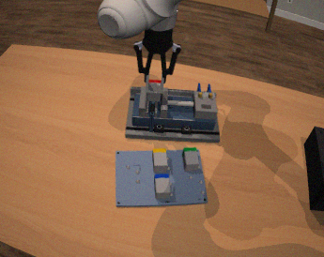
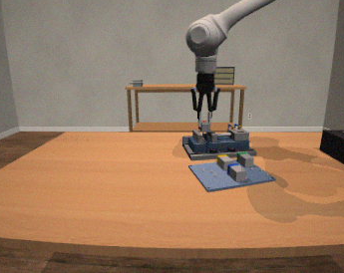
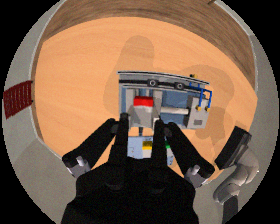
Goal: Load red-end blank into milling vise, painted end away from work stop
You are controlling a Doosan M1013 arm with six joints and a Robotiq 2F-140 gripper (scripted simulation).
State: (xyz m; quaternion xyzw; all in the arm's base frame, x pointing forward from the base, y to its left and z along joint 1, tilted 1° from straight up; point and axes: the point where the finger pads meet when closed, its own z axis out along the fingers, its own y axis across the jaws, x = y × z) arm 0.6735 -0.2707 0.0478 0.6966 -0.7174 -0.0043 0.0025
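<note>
Now: the fixed jaw 30 mm ahead of my hand and 80 mm below it. From my hand the other things lie so: yellow-ended blank: 20 mm behind, 190 mm to the left, 130 mm below; then milling vise: 70 mm behind, 10 mm to the left, 110 mm below; then hose block: 160 mm behind, 10 mm to the left, 80 mm below.
</note>
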